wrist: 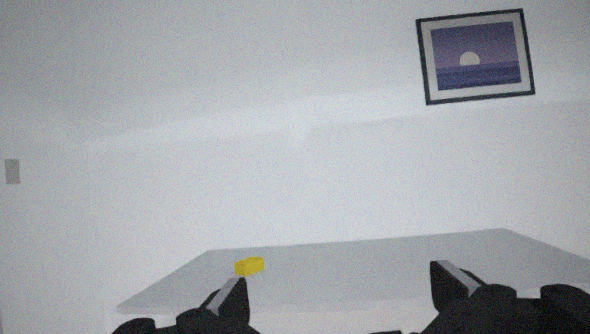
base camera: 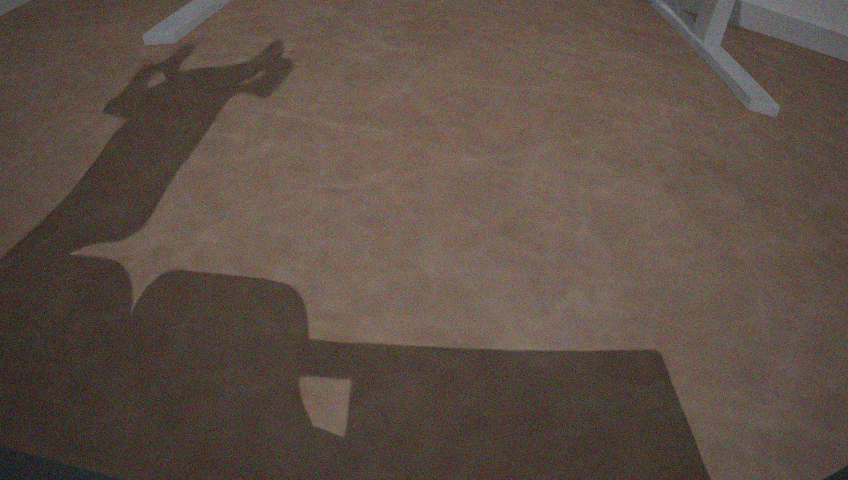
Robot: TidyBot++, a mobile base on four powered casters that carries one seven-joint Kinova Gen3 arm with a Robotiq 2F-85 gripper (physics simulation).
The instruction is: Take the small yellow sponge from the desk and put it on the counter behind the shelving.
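Frame: origin at the arm's base, x ahead, y right, z down, level; metres.
Seen in the pictures: gripper, fingertip midpoint: (wrist: 338, 290).
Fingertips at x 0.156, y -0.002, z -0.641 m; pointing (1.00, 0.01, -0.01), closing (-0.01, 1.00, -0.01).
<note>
A point is followed by its place in that frame.
The small yellow sponge (wrist: 249, 266) {x 1.225, y -0.305, z -0.355 m} lies on the left part of the pale grey desk (wrist: 350, 265) {x 1.246, y 0.079, z -0.323 m} in the wrist view, just above the left fingertip in the picture. My gripper (wrist: 338, 290) {x 0.156, y -0.002, z -0.641 m} is open, with its two fingers wide apart and no object between them. It points toward the desk and the wall, and the sponge lies beyond the fingers, left of their middle. The counter and the shelving do not show in either view.
A framed sunset picture (wrist: 478, 95) {x 1.631, y 0.825, z -0.989 m} hangs on the white wall at the upper right. A small grey plate (wrist: 12, 171) {x 1.291, y -1.403, z -0.824 m} is on the wall at far left. In the base view, pale desk feet (base camera: 178, 23) (base camera: 740, 89) {x 0.948, y 0.657, z 0.376 m} stand on the brown floor, which bears the robot's shadow.
</note>
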